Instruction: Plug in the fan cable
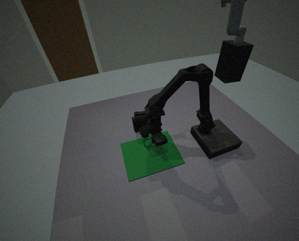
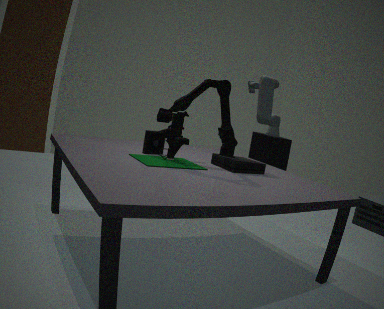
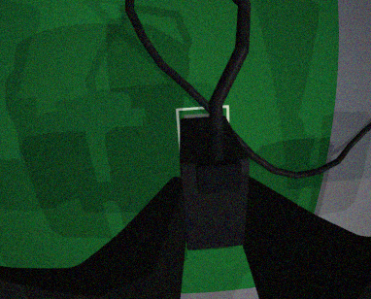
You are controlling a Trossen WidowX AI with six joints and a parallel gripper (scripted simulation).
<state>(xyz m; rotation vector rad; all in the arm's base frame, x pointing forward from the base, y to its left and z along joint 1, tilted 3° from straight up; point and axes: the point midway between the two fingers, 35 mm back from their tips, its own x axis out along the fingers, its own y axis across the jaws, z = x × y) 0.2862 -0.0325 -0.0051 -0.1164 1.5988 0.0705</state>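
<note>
The white four-pin header is 2 cm below my gripper tip and 1 cm ahead of it. From my gripper tip the other things lie so: green board (6 cm to the left, 5 cm ahead, 4 cm below); then black fan (13 cm to the right, 5 cm ahead, 4 cm above).
</note>
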